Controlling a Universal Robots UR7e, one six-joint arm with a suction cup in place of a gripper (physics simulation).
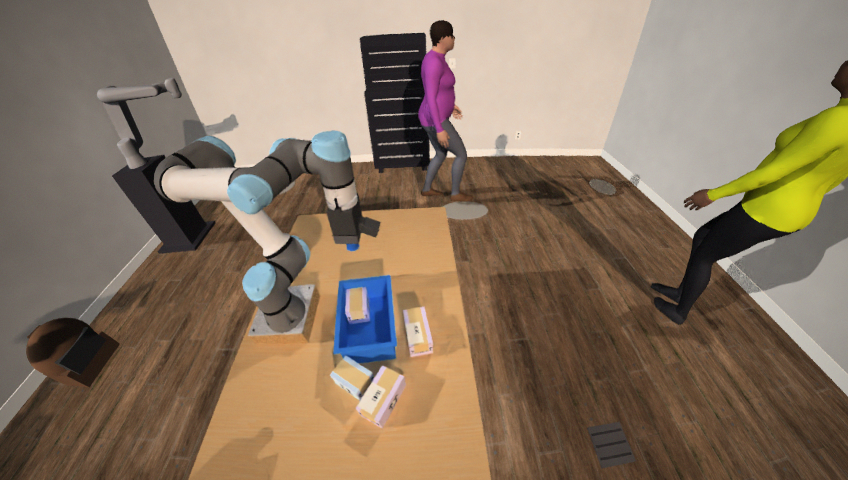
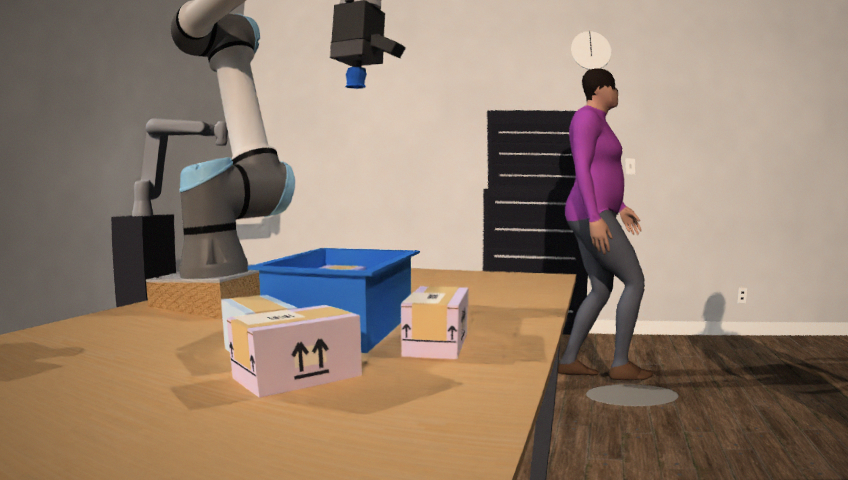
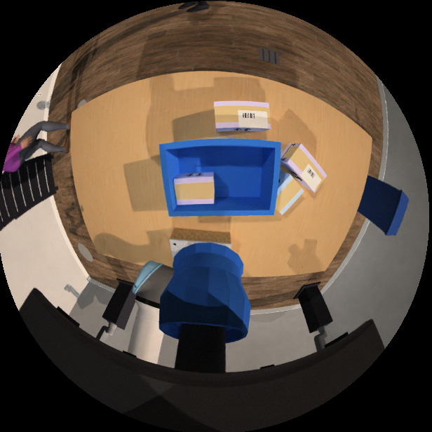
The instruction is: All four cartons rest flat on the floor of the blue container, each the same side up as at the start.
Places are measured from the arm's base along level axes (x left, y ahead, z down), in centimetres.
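Pixels of known places: end effector, tool point: (image 1: 352, 246) (image 2: 355, 86); arm's base, origin of the base link: (image 1: 286, 314) (image 2: 214, 273).
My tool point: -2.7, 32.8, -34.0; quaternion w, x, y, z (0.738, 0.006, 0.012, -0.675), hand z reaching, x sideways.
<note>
For each thing: its top centre in the pictures, then the offset to it from my tool point, as dx, dy, dz.
- blue container, middle of its top: (image 2: 341, 257) (image 1: 364, 310) -1.1, -1.8, +29.1
- second pink carton, middle of its top: (image 2: 437, 294) (image 1: 417, 325) -6.4, +16.0, +33.4
- third pink carton, middle of its top: (image 2: 292, 316) (image 1: 380, 392) -28.2, +3.4, +33.1
- light-blue carton, middle of its top: (image 2: 257, 303) (image 1: 350, 373) -21.7, -6.1, +33.4
My suction gripper (image 1: 352, 246) (image 2: 355, 77) (image 3: 208, 257) hangs high above the table beyond the container's far end, its blue cup bare. The blue container (image 1: 365, 354) (image 2: 315, 297) (image 3: 220, 144) stands on the table. One pink carton (image 1: 357, 304) (image 2: 342, 267) (image 3: 194, 190) lies inside at its far left, tape side up. A second pink carton (image 1: 417, 330) (image 2: 435, 321) (image 3: 242, 116) lies outside, right of the container. A third pink carton (image 1: 380, 397) (image 2: 300, 350) (image 3: 304, 167) and a light-blue carton (image 1: 351, 375) (image 2: 254, 304) (image 3: 290, 194) lie close together before the container's near end.
The arm's base stands on a block (image 1: 276, 337) (image 2: 184, 295) left of the container. A person in purple (image 1: 438, 89) (image 2: 598, 166) (image 3: 15, 155) stands beyond the table by a black cabinet (image 1: 395, 101) (image 2: 526, 190). A person in yellow (image 1: 791, 166) stands at the right.
</note>
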